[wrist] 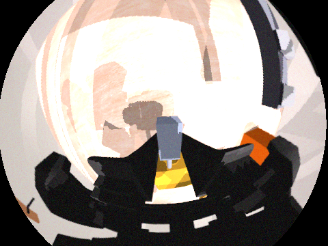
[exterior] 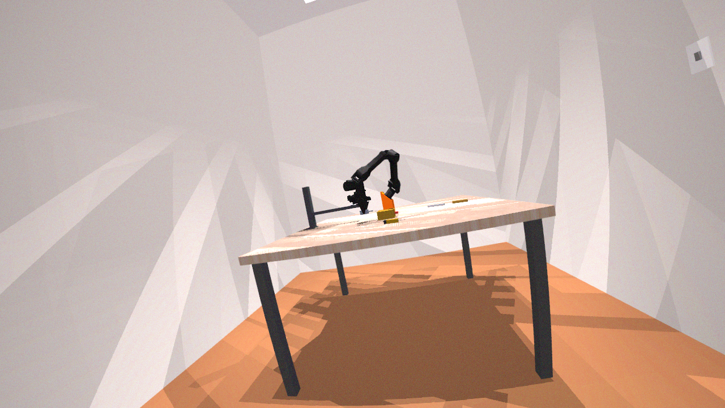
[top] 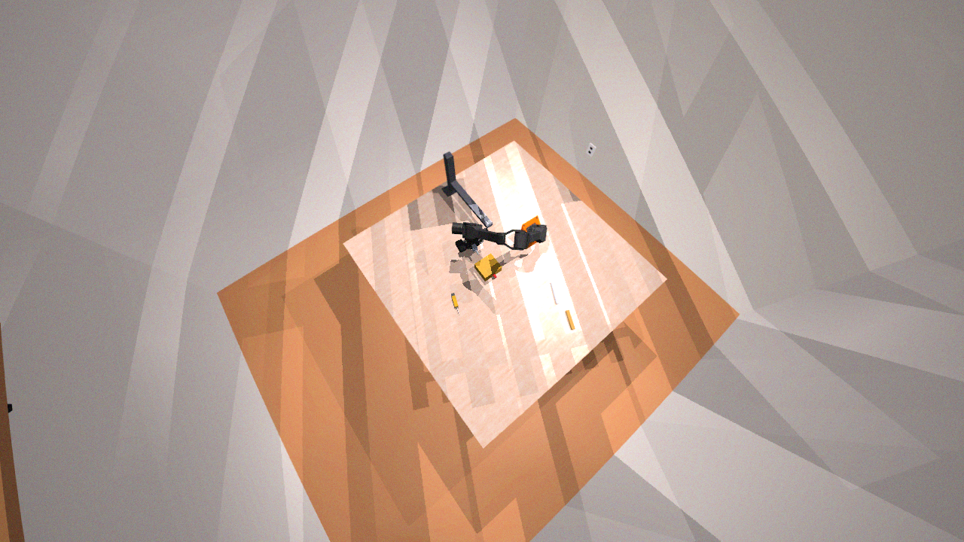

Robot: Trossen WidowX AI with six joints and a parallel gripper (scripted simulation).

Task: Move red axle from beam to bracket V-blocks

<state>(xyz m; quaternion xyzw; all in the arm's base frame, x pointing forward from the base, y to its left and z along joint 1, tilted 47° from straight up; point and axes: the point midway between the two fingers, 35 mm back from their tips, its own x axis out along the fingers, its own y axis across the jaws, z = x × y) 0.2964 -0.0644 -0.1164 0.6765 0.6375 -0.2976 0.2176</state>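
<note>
Right now my gripper tip is 130 mm to the right of the yellow beam and 30 mm above it. Also, from my gripper tip: orange bar 180 mm behind, 610 mm to the left, 40 mm below; then thin pale rod 210 mm behind, 450 mm to the left, 40 mm below; then small block 20 mm to the left, 10 mm above.
</note>
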